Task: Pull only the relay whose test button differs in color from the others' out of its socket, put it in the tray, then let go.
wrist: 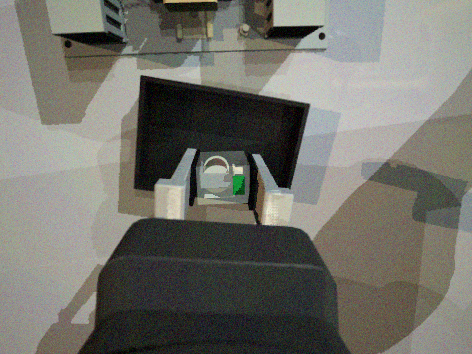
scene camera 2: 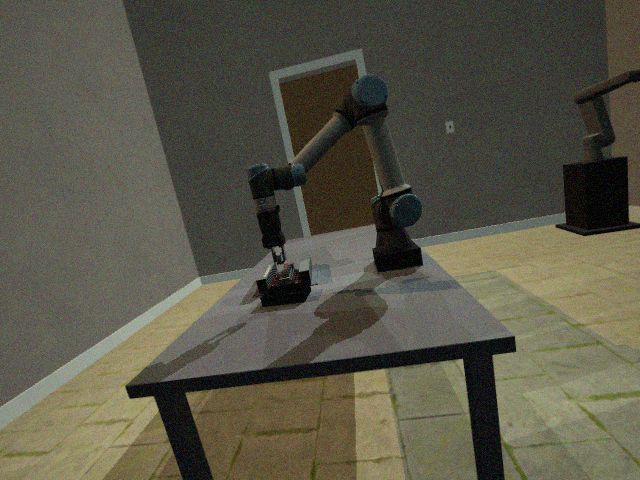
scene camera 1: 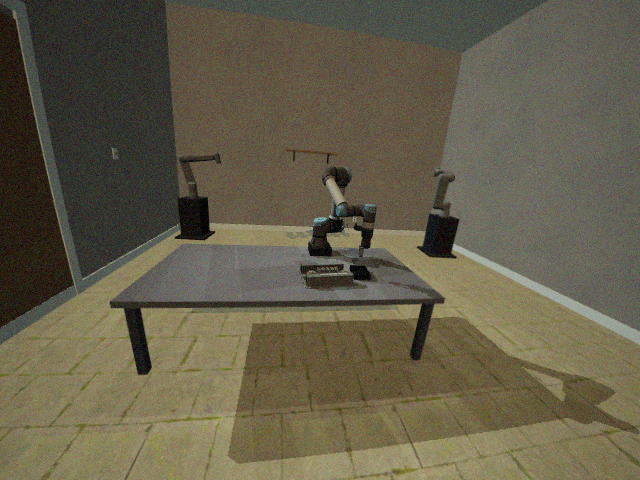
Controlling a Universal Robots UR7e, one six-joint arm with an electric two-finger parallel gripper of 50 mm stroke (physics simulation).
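Places are measured from the arm's base along level axes (x left, y back, z up), in centimetres.
Where they show: gripper, between the fingertips: (wrist: 222, 168) (scene camera 2: 280, 260) (scene camera 1: 360, 255); arm's base, origin of its link: (scene camera 2: 394, 247) (scene camera 1: 318, 245).
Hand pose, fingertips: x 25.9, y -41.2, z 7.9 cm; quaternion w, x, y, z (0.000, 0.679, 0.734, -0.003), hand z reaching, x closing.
Each offset is from my fingertips to the top centre of the thing. "spot": to the spot under its first point. Level surfaces: height alone.
The relay with the green test button {dy +0.0, dx +0.1, dz +3.0 cm} (wrist: 216, 182) is upright between the finger pads in the wrist view, with its clear top and wire loop facing the camera. My gripper (scene camera 1: 361, 252) (scene camera 2: 279, 256) (wrist: 222, 168) is shut on it, and no socket is around it. The black tray {dy -0.2, dx +1.0, dz -10.8 cm} (scene camera 1: 359, 272) (scene camera 2: 285, 295) (wrist: 220, 112) lies below. In the wrist view the relay overlaps the near part of the tray, whose inside shows no relay in the visible part. The relay's lower body and its height above the tray are hard to tell.
The relay panel (scene camera 1: 329, 279) with its tall wire ducts stands beside the tray; its end plate {spot: dy -8.1, dx -7.5, dz -14.0 cm} (wrist: 155, 46) and the duct ends {spot: dy +4.3, dx -11.5, dz -8.0 cm} (wrist: 299, 12) show at the top of the wrist view. All stand on the table {dz -14.3 cm} (scene camera 1: 222, 281) (scene camera 2: 413, 325). Two other arms stand in the background.
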